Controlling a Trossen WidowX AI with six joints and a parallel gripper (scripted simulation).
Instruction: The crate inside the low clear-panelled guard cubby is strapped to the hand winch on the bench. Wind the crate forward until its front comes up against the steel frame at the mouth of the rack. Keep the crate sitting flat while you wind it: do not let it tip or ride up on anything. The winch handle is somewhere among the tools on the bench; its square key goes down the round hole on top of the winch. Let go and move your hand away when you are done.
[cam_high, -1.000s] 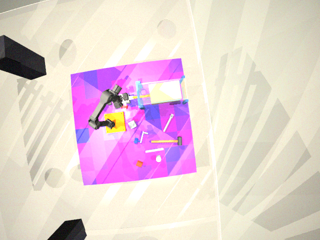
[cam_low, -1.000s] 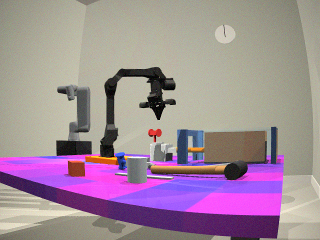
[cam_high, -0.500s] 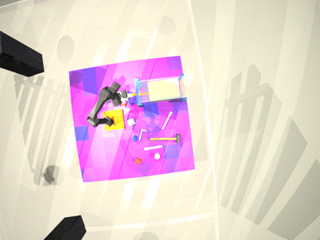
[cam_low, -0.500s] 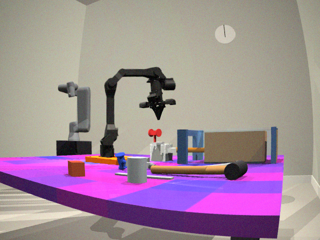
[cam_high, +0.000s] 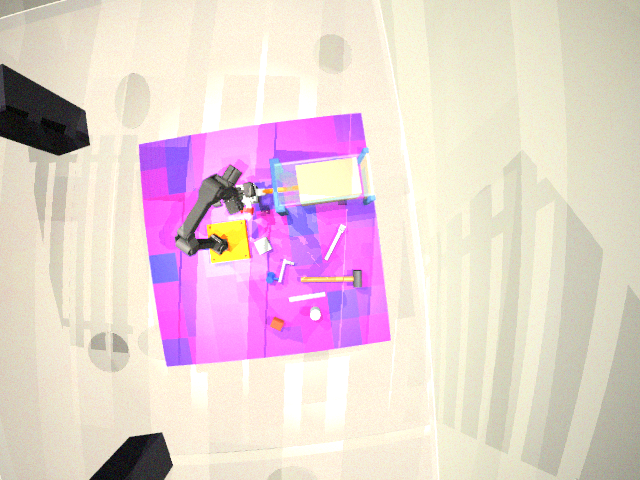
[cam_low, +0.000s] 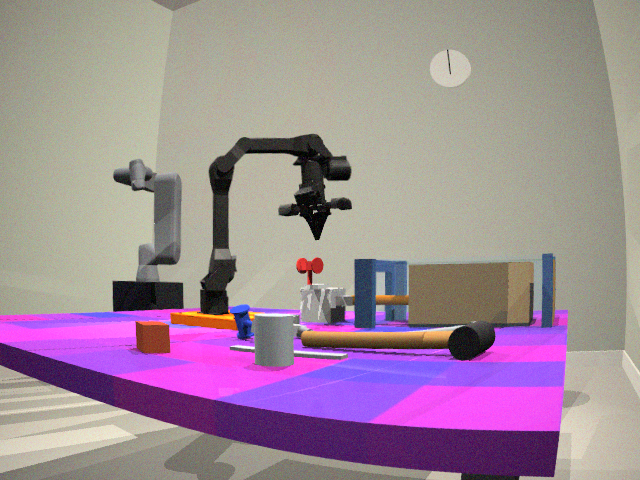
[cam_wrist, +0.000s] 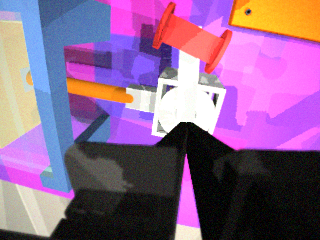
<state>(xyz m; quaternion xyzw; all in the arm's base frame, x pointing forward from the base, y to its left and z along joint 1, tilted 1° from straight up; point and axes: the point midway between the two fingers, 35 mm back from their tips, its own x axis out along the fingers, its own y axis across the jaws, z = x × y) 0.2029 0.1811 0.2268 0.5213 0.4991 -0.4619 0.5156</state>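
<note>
The red knob lies 50 mm to the right of my gripper tip and 80 mm below it. The rest, counted from my gripper tip: hand winch: 20 mm behind, 40 mm to the left, 180 mm below; red-knobbed winch handle: 10 mm to the right, 110 mm below; blue frame: 160 mm ahead, 30 mm to the left, 110 mm below.
</note>
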